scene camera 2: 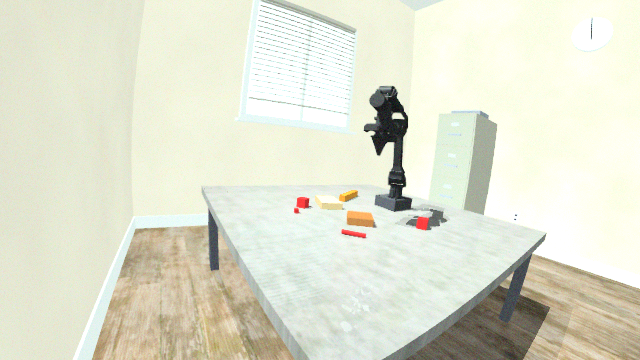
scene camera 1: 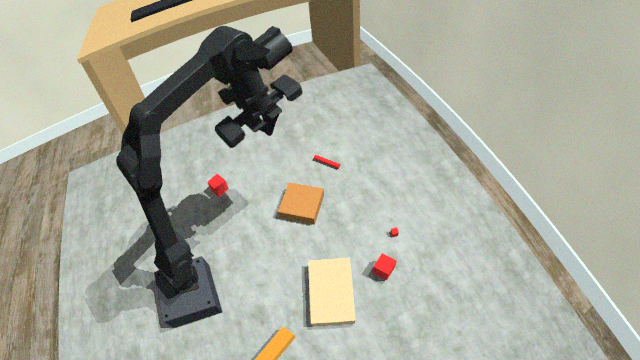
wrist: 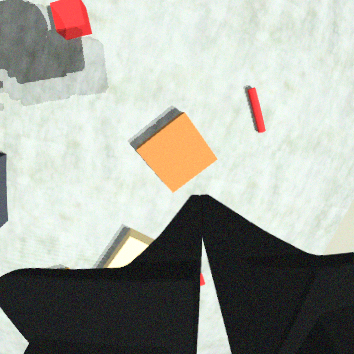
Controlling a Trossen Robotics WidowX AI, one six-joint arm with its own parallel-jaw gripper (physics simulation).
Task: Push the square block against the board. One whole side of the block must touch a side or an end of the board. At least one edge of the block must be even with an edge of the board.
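Where they show: gripper, fingertip midpoint: [scene camera 2: 378, 155] [scene camera 1: 269, 134] [wrist: 198, 202]; arm's base at its link origin: [scene camera 2: 395, 197] [scene camera 1: 184, 280].
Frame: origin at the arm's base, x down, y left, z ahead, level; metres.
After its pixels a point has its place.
The square block [scene camera 1: 301, 201] @(x 0.027, y 0.134, z 0.342 m) [scene camera 2: 360, 218] @(x 0.027, y 0.178, z 0.371 m) [wrist: 177, 152] @(x 0.027, y 0.143, z 0.340 m) is orange and lies flat on the table. The board [scene camera 1: 331, 291] @(x 0.027, y -0.129, z 0.327 m) [scene camera 2: 328, 202] @(x 0.027, y -0.065, z 0.363 m) [wrist: 131, 250] @(x 0.027, y -0.068, z 0.316 m) is a pale yellow rectangle, also lying flat. The block and board are apart, with a stretch of table between them, and their sides stand at an angle to each other. My gripper [scene camera 1: 270, 133] @(x -0.209, y 0.163, z 0.306 m) [scene camera 2: 378, 153] @(x -0.209, y 0.163, z 0.306 m) [wrist: 198, 202] @(x -0.209, y 0.163, z 0.306 m) is shut and empty, high above the table. In the wrist view its fingertips show just below the block's lower corner, and the fingers hide most of the board.
A red cube [scene camera 1: 218, 185] @(x 0.017, y 0.269, z 0.136 m) [scene camera 2: 422, 223] @(x 0.032, y 0.298, z 0.148 m) [wrist: 70, 17] @(x 0.016, y 0.282, z 0.138 m) lies beyond the arm's base [scene camera 1: 187, 295] @(x 0.000, y -0.041, z 0.000 m). Another red cube [scene camera 1: 384, 266] @(x 0.016, y -0.122, z 0.461 m) [scene camera 2: 302, 202] @(x 0.031, y -0.097, z 0.478 m) and a tiny one [scene camera 1: 394, 232] @(x 0.040, y -0.038, z 0.530 m) [scene camera 2: 296, 210] @(x 0.045, y -0.026, z 0.537 m) lie beside the board. A red rod [scene camera 1: 326, 162] @(x 0.046, y 0.250, z 0.454 m) [scene camera 2: 353, 233] @(x 0.046, y 0.260, z 0.462 m) [wrist: 256, 110] @(x 0.043, y 0.254, z 0.455 m) lies near the block, an orange bar [scene camera 1: 275, 345] @(x 0.026, y -0.211, z 0.167 m) [scene camera 2: 348, 195] @(x 0.031, y -0.204, z 0.151 m) near the board.
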